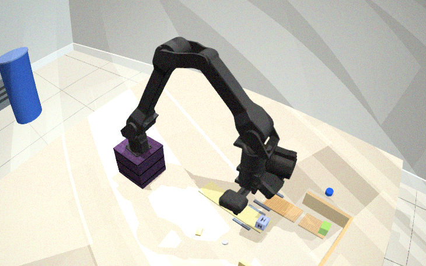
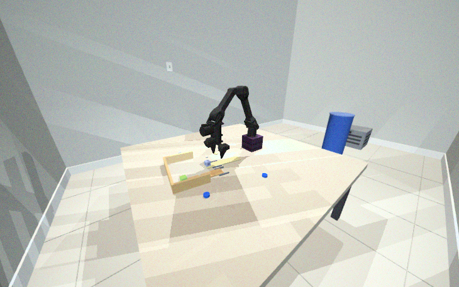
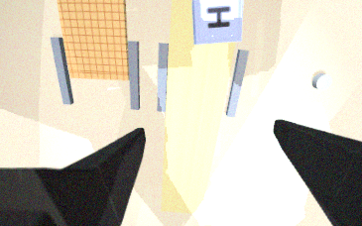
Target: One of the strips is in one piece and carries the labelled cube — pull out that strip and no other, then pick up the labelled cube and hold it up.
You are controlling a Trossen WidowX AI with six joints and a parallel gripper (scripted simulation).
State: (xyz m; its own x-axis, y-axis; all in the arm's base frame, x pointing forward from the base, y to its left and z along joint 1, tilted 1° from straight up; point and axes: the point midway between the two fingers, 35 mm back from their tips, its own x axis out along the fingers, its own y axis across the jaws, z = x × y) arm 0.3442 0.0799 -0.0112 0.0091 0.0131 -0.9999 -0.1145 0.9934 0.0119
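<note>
The light blue cube is 7 cm ahead of my gripper tip and 3 cm below it. Also, from my gripper tip: yellow chip: 13 cm to the right, 5 cm below, 5 cm behind.
</note>
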